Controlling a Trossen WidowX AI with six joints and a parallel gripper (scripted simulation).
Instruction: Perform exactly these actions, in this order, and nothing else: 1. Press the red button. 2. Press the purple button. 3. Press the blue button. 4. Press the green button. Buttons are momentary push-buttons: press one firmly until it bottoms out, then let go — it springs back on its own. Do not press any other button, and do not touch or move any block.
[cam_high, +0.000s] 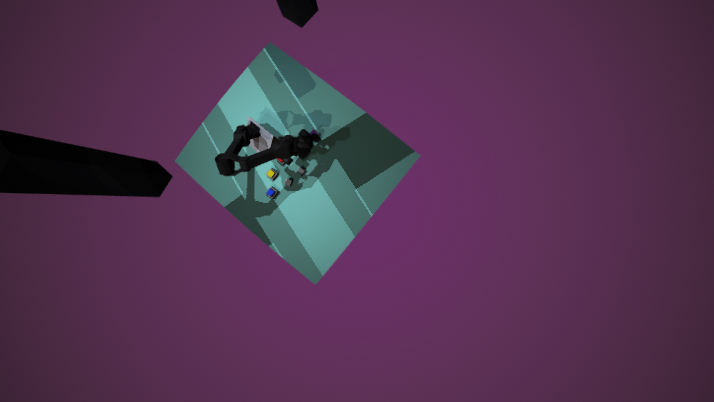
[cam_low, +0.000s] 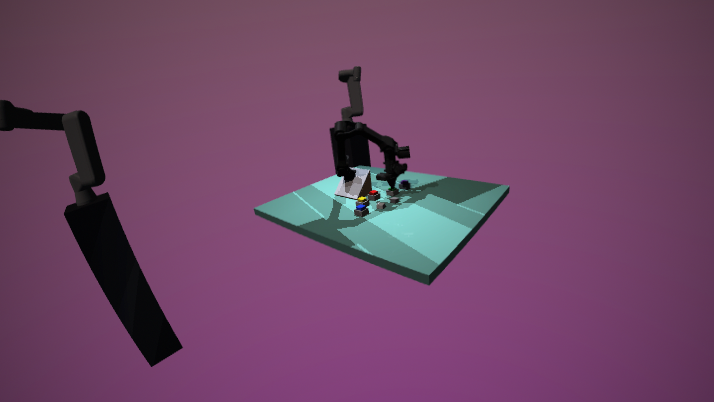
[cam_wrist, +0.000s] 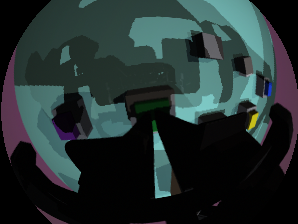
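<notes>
My gripper tip is 10 mm above the green button. Round my gripper tip: red button: 60 mm behind, 90 mm to the right; yellow button: 50 mm behind, 190 mm to the right; purple button: 110 mm to the left.
</notes>
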